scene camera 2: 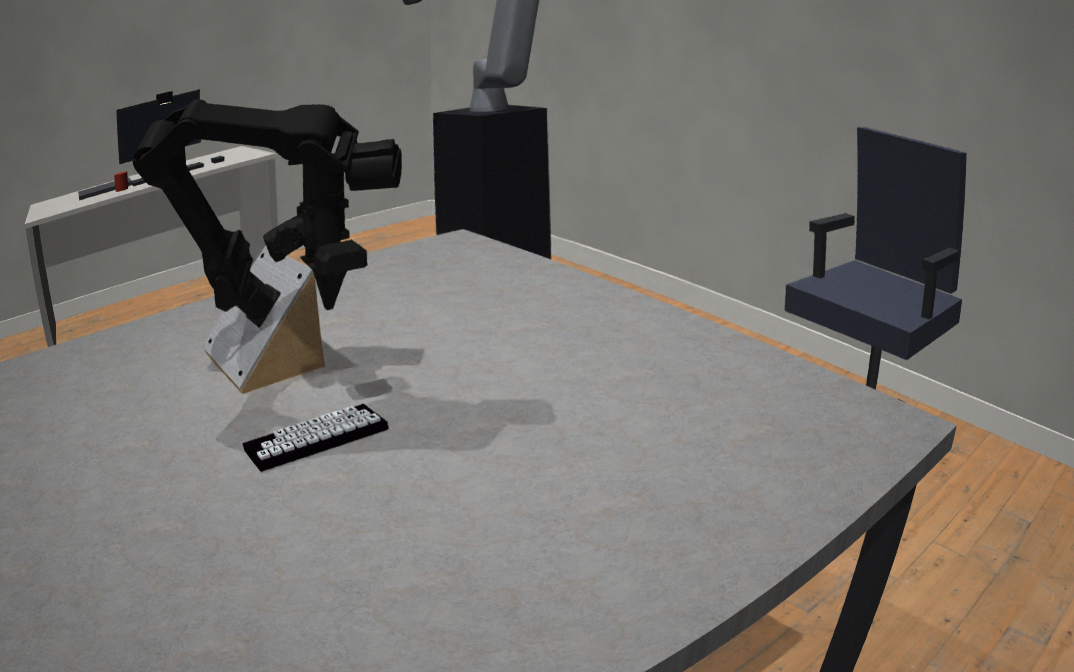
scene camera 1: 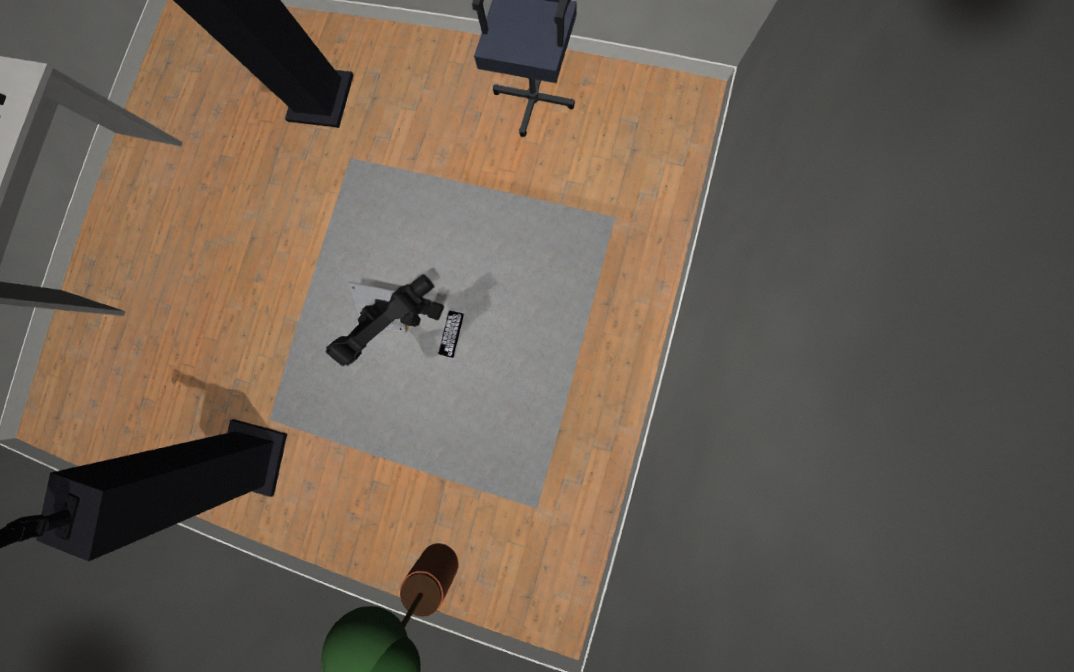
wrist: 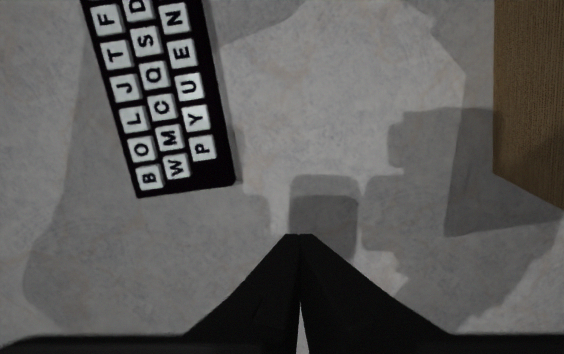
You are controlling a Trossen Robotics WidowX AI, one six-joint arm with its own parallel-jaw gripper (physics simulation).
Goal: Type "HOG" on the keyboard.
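Frame: origin at the arm's base, x ahead, y left, z up, level; metres.
Where they show: gripper, fingertip midpoint: (scene camera 2: 329,309) (scene camera 1: 427,308) (wrist: 298,247); arm's base, origin of the base link: (scene camera 2: 263,305) (scene camera 1: 383,306).
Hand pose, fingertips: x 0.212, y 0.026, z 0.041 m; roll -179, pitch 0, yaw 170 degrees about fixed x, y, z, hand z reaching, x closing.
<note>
Each offset is from my fingertips to the top centre of the thing. Level surfaces: height alone.
A black keyboard @(0.070 m ahead, 0.083 m right, 0.121 m down) (scene camera 1: 451,333) (scene camera 2: 315,436) (wrist: 227,170) with white letter keys lies flat on the grey table. In the wrist view its near end, with the B, W and P keys, is at the upper left; the O key @(0.091 m ahead, 0.017 m right, 0.121 m down) (wrist: 142,149) sits beside B. The H and G keys do not show in the wrist view. My gripper (scene camera 2: 330,306) (wrist: 298,247) is shut and empty, pointing down, high above the table beside the wedge base. In the wrist view its tips are to the lower right of the keyboard's near end. The arm hides the gripper in the first scene view.
The grey table @(0.139 m down) (scene camera 1: 506,412) (scene camera 2: 554,554) carries a wooden wedge base (scene camera 2: 293,340) (wrist: 530,100) under the arm, on the side of the keyboard toward the arm. Beyond the table stand a dark chair (scene camera 1: 526,39) (scene camera 2: 871,305), black pedestals (scene camera 1: 178,491) (scene camera 2: 491,174) and a white desk (scene camera 2: 55,207).
</note>
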